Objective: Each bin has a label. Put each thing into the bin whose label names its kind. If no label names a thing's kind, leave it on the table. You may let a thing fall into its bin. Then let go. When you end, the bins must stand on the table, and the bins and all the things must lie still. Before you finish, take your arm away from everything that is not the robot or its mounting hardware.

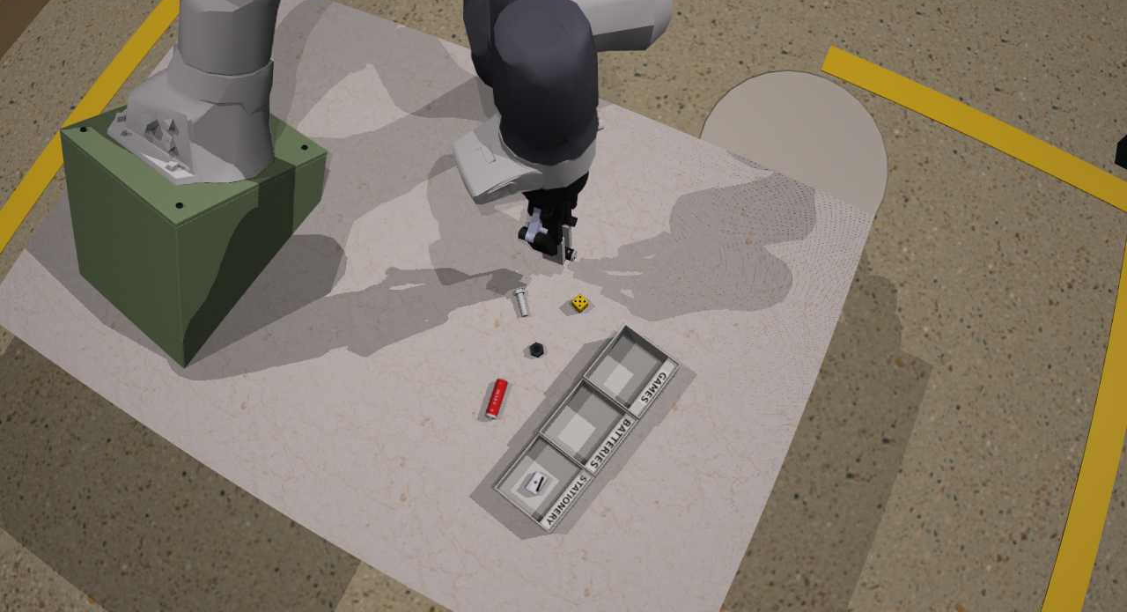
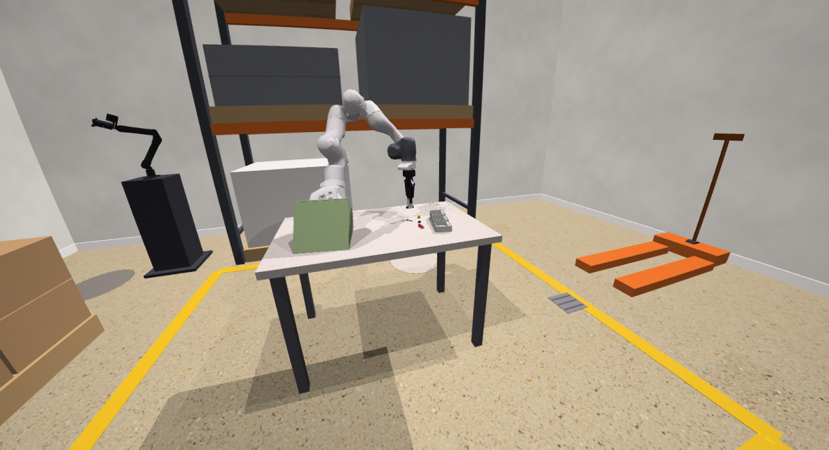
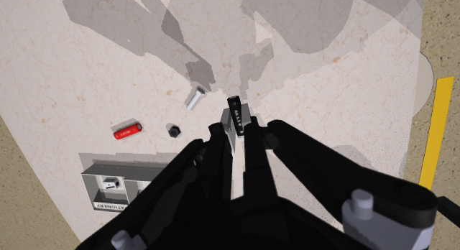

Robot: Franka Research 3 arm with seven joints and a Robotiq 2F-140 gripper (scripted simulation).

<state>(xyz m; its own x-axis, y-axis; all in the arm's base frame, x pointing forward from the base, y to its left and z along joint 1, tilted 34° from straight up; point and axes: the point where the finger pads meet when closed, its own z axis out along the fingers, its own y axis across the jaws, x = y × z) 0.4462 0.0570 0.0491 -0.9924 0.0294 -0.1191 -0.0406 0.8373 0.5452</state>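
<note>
Right now my hand is 30 mm above the black battery. Round my hand: black nut 110 mm to the right, 90 mm below, 20 mm ahead; then silver bolt 90 mm below, 60 mm to the right, 30 mm behind; then yellow die 90 mm below, 50 mm ahead, 30 mm to the right.
</note>
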